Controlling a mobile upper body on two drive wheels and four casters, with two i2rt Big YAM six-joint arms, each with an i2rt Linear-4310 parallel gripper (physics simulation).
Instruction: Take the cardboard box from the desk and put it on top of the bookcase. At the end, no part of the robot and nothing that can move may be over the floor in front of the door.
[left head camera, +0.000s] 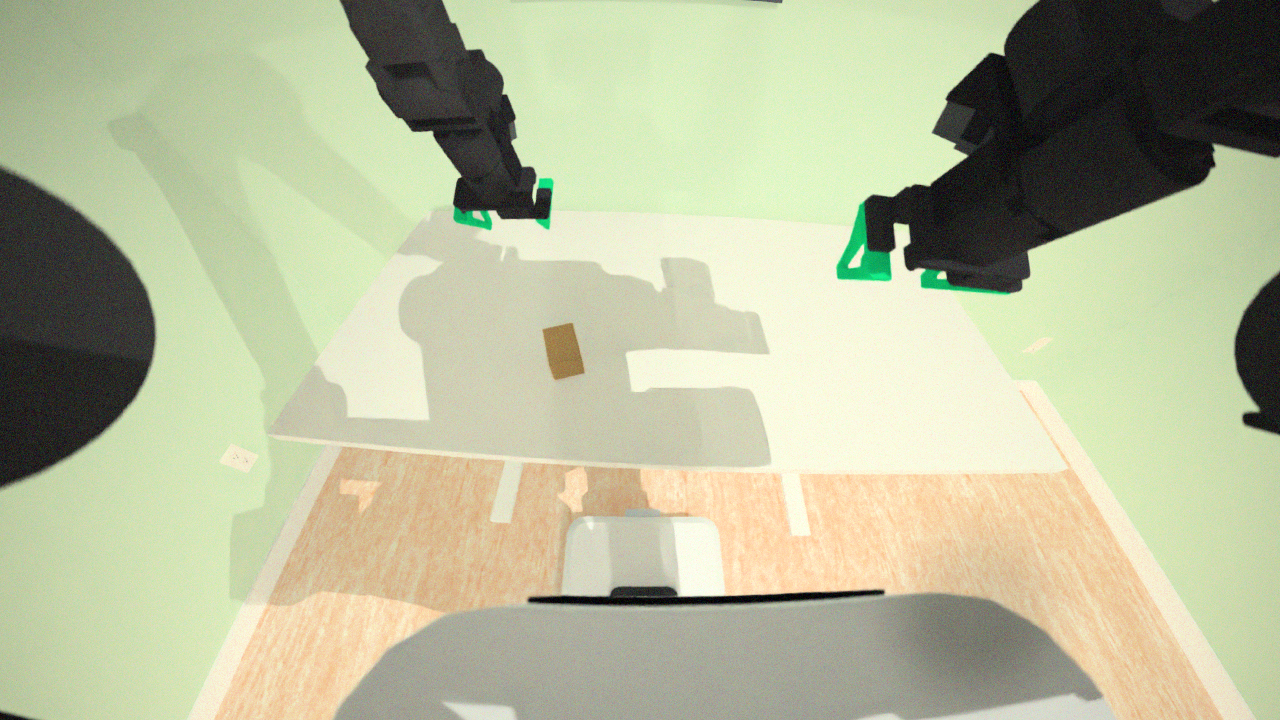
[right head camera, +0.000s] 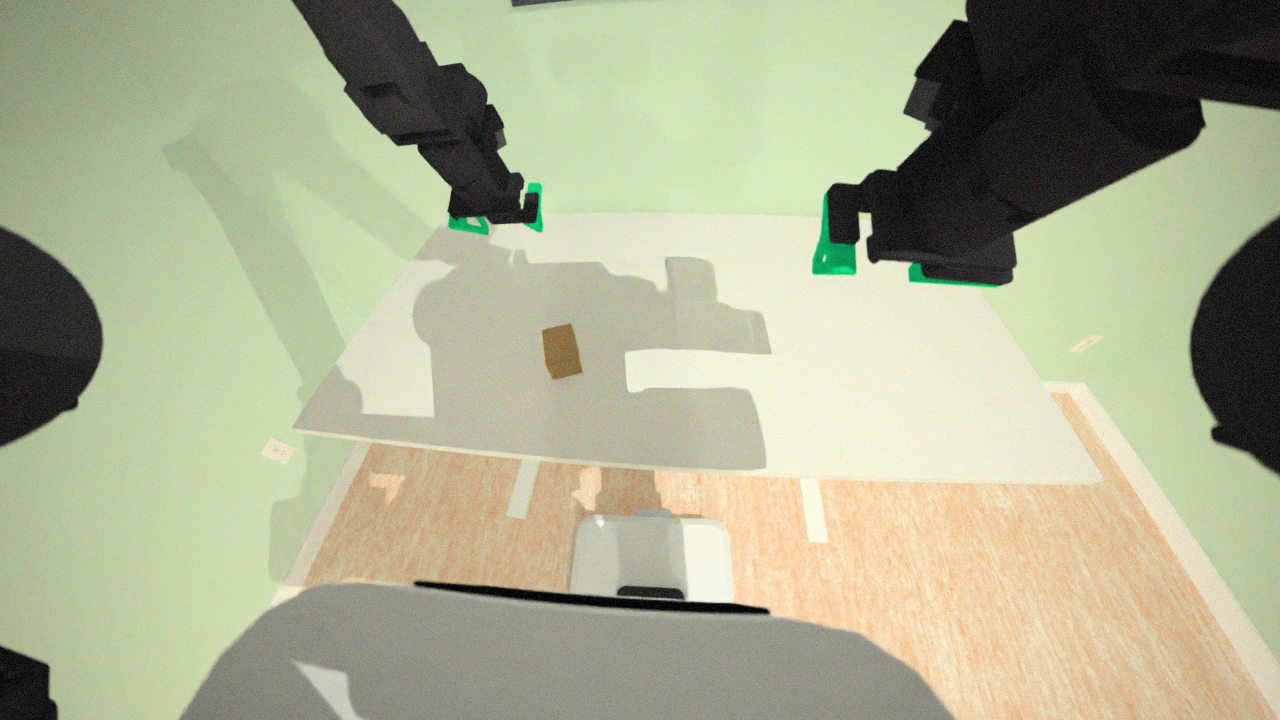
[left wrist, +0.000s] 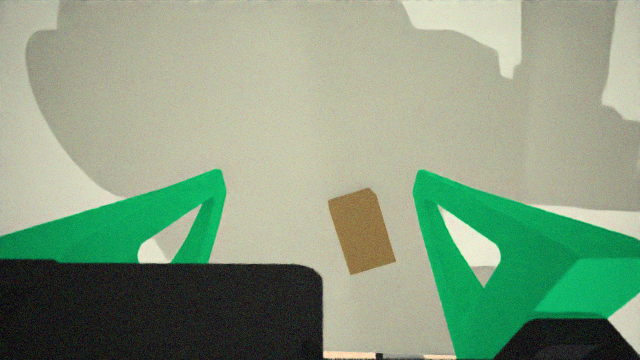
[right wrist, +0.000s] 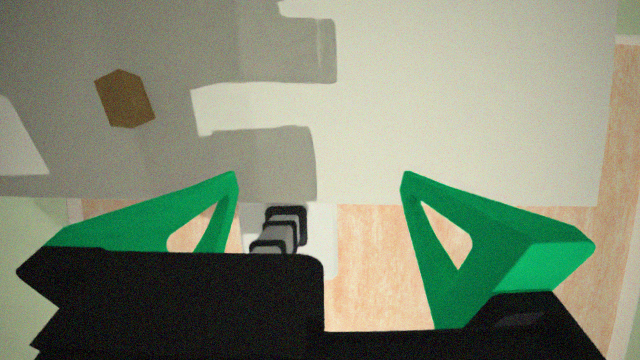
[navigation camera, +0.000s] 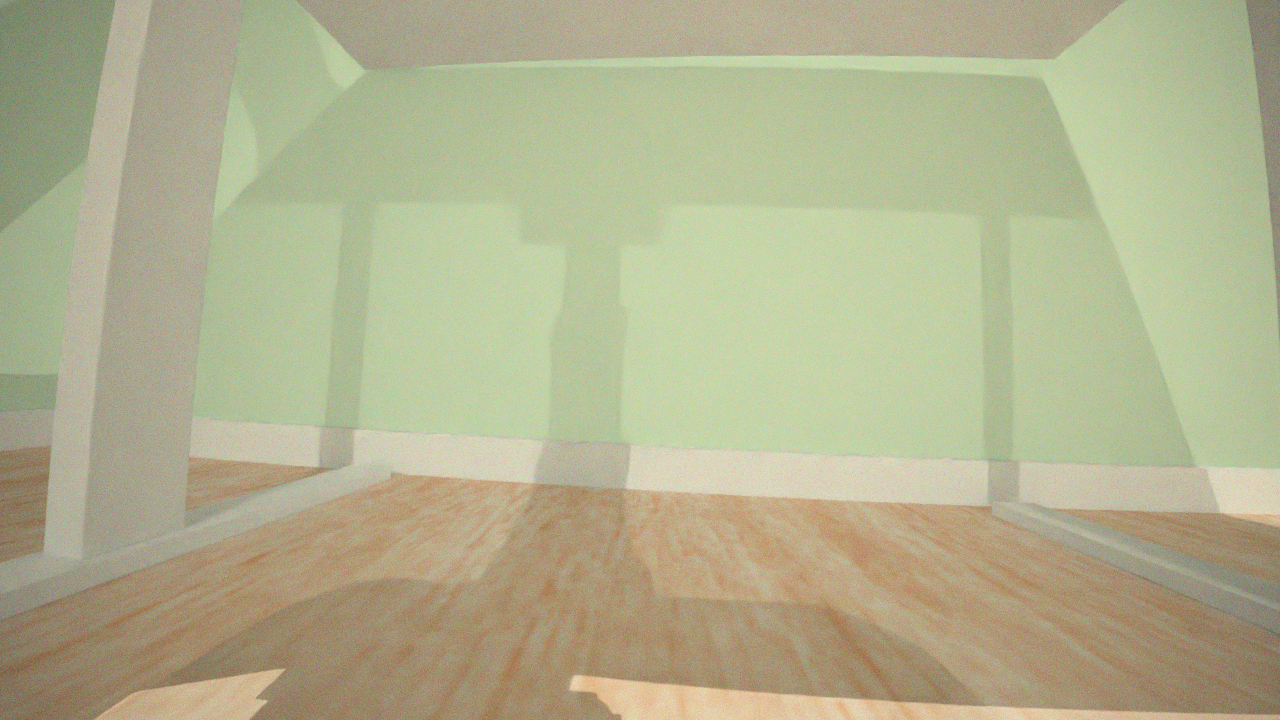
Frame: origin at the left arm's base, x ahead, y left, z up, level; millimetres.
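Seen in the pictures: left gripper, fingertip midpoint: (left head camera: 519, 226) (right head camera: 514, 230) (left wrist: 319, 180); right gripper, fingertip midpoint: (left head camera: 881, 277) (right head camera: 862, 271) (right wrist: 319, 180).
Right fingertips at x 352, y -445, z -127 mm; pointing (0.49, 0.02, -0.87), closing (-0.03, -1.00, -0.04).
Note:
Offsets run from my right fingertips to a thing's middle. "pt": to the spot under its first point. Level surfaces: height alone.
The small brown cardboard box @(dz -307, dx +135, dy +391 mm) (left head camera: 563, 351) (right head camera: 562, 351) (left wrist: 362, 231) (right wrist: 125, 99) lies on the white desk @(dz -332 mm) (left head camera: 877, 385) (right head camera: 886, 394) (left wrist: 280, 110) (right wrist: 450, 110), left of the desk's middle in the head views. My left gripper (left head camera: 517, 223) (right head camera: 508, 229) (left wrist: 319, 180) is open and above the desk; in the left wrist view the box shows below and between its fingertips, nearer the right finger, untouched. My right gripper (left head camera: 904, 277) (right head camera: 881, 273) (right wrist: 319, 180) is open and empty, above the right part of the desk. The bookcase and the door do not show in these views.
Green walls (left head camera: 716, 116) (navigation camera: 760, 322) stand behind the desk and at both sides. A desk leg @(pt dz -979, dx +305, dy +770 mm) (navigation camera: 134, 286) and the foot bars (navigation camera: 295, 501) (navigation camera: 1136, 555) stand on the wood floor @(dz -1282 mm) (navigation camera: 716, 555). The robot's white base (left head camera: 702, 555) (right head camera: 711, 555) is near the desk's front edge.

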